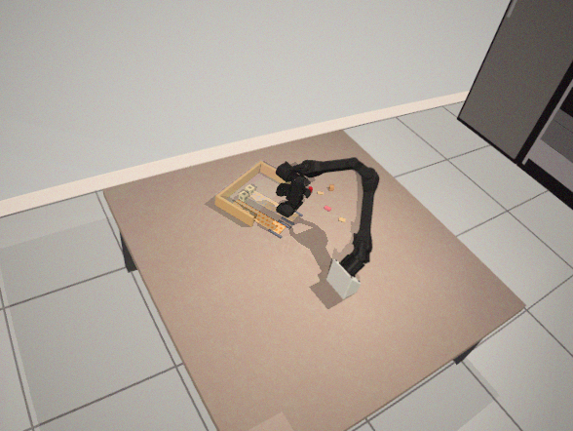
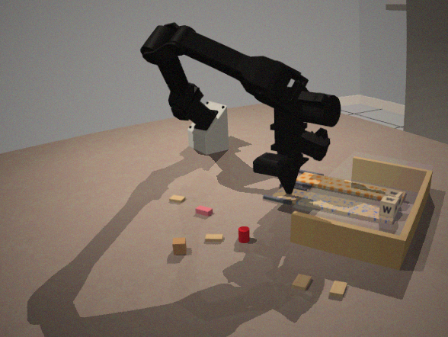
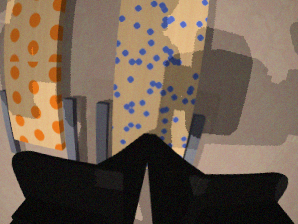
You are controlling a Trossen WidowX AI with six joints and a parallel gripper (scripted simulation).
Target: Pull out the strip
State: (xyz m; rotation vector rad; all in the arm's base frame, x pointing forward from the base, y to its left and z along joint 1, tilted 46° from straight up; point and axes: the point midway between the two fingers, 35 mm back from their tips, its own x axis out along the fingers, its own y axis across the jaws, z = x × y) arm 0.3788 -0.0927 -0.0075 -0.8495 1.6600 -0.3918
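The orange-dotted strip lies 7 cm ahead of my gripper tip and 13 cm to the left of it. From my gripper tip the other things lie so: pink block 5 cm behind, 17 cm to the right; then red cylinder 8 cm ahead, 18 cm to the right, 1 cm above.
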